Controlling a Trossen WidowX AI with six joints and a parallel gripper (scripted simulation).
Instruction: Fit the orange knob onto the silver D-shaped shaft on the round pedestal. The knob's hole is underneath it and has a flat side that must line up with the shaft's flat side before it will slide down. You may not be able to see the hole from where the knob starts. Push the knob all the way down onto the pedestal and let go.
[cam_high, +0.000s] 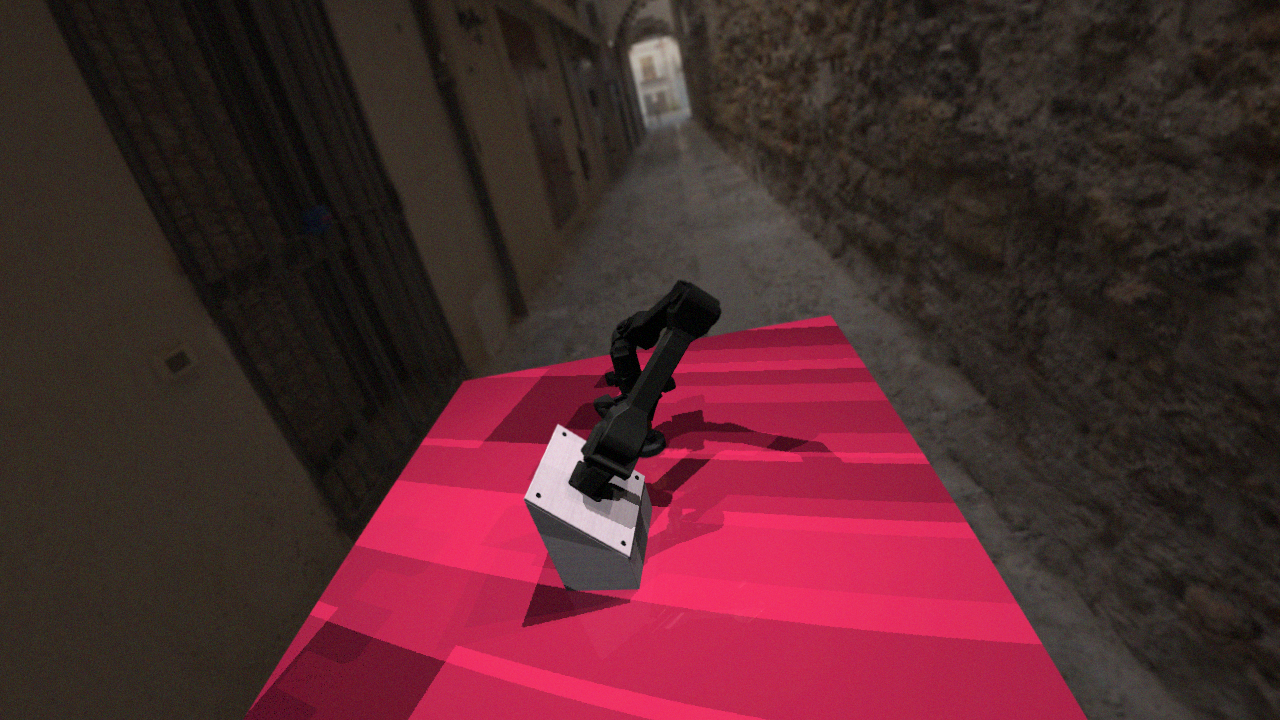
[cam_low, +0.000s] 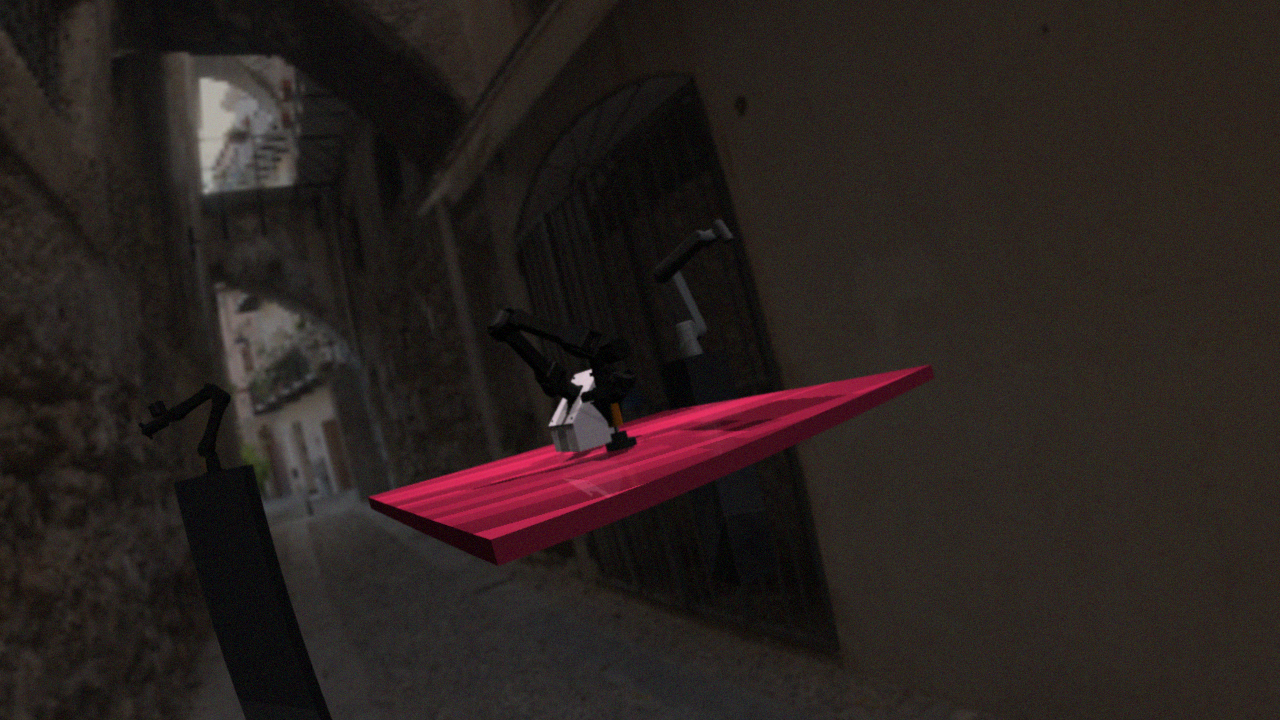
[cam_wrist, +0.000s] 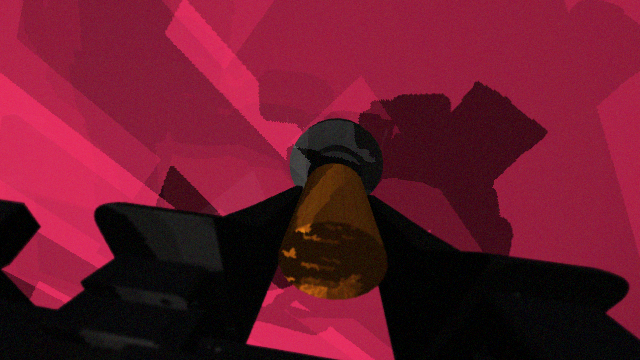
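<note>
The orange knob lies 3 cm above my gripper tip. Round my gripper tip: dark round pedestal: 4 cm below.
</note>
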